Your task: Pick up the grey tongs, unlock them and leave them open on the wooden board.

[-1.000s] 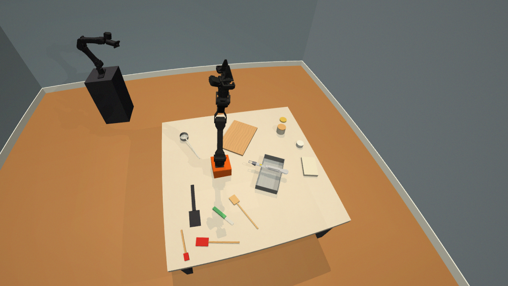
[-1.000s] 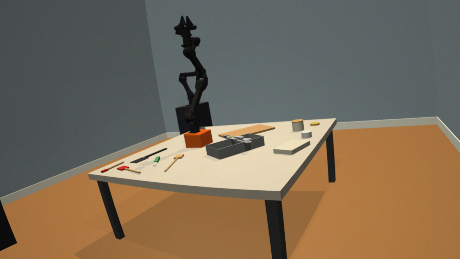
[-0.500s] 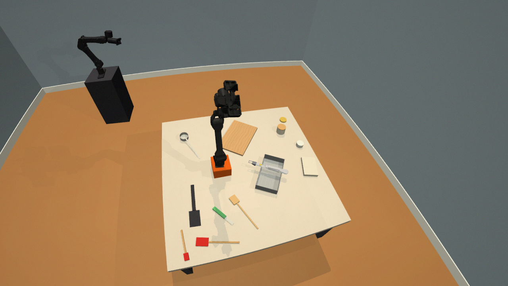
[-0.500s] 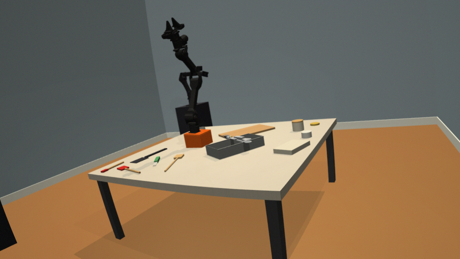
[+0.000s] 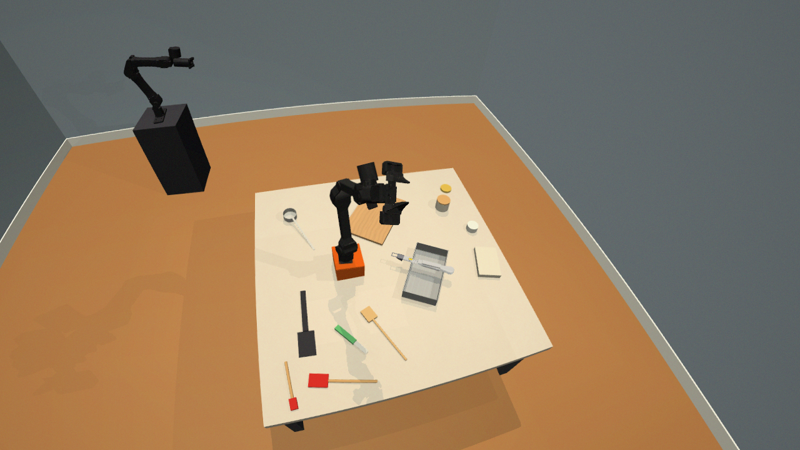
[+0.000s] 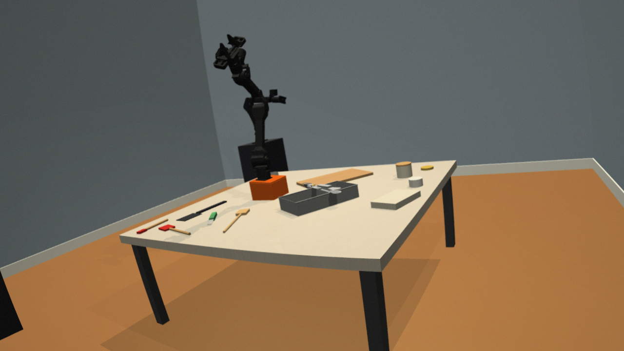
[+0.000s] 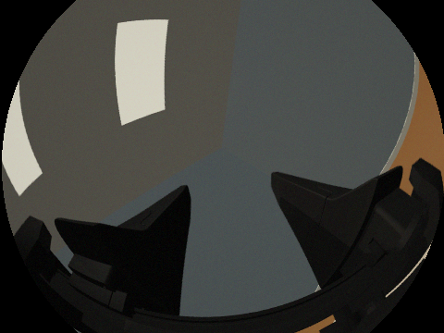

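The yellow lock piece is 15 cm ahead of my gripper tip, 25 cm to the left of it and 71 cm below it. The rest, counted from my gripper tip: black turner 38 cm behind, 77 cm below; pale block 57 cm ahead, 21 cm to the left, 76 cm below; roasting tin 22 cm ahead, 18 cm to the left, 75 cm below.
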